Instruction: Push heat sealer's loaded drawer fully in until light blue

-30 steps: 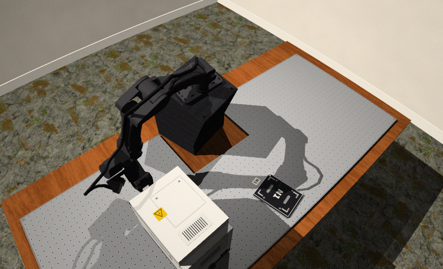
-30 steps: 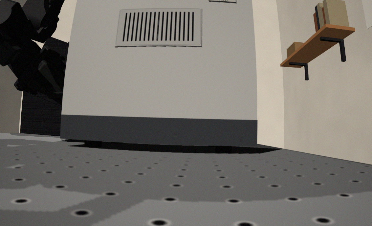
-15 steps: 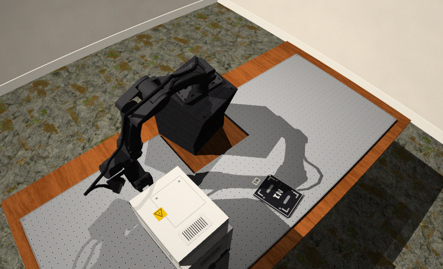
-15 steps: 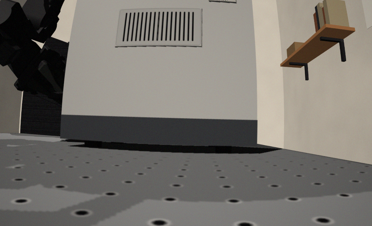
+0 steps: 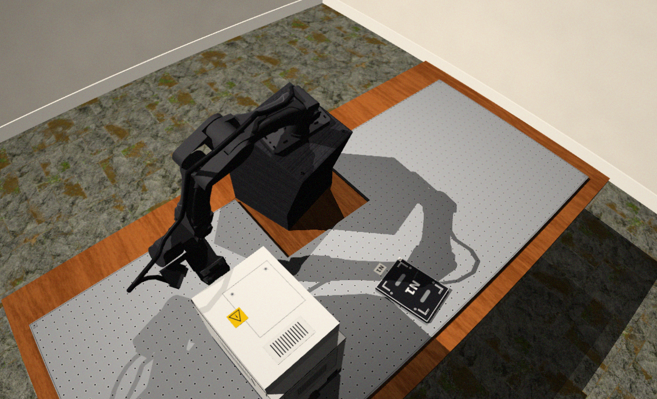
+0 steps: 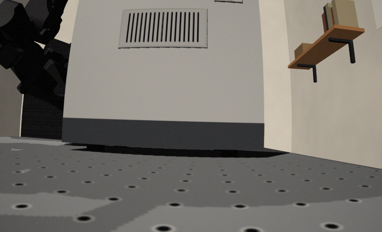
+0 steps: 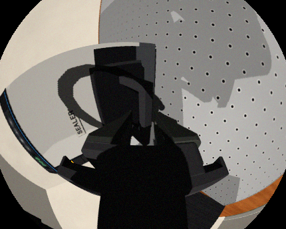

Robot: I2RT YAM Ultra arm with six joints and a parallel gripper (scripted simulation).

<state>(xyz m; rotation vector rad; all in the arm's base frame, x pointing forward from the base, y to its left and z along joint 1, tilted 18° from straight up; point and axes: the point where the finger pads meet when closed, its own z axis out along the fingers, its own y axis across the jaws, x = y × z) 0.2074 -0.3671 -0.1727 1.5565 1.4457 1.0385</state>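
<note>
My gripper is now 11 cm short of the sealer drawer, 1 cm to the left of it and 1 cm above it.
</note>
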